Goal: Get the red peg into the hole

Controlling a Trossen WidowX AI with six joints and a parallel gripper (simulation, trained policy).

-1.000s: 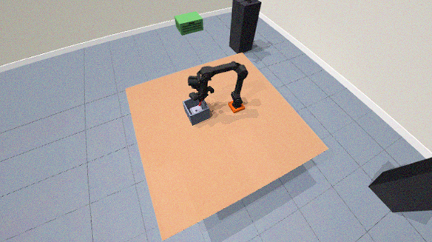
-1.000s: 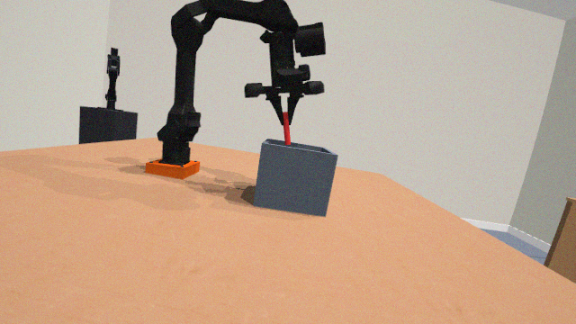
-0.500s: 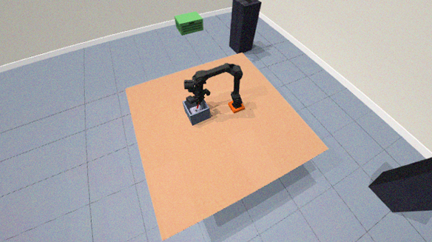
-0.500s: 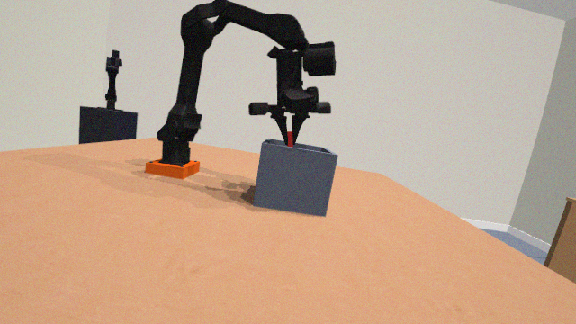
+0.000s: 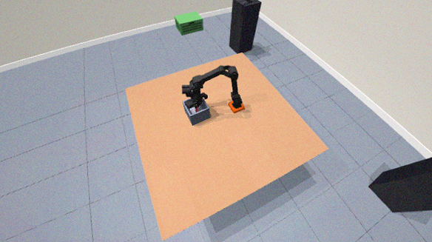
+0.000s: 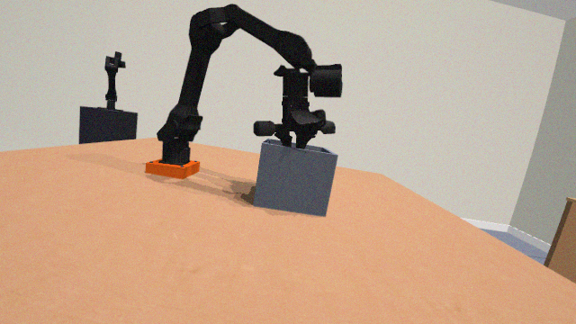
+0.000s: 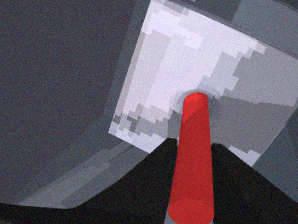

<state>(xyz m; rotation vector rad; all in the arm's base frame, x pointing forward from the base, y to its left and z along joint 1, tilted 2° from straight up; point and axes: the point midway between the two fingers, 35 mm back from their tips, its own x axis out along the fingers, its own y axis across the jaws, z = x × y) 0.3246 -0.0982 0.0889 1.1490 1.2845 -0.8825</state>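
My gripper tip is now 10 mm above the red peg.
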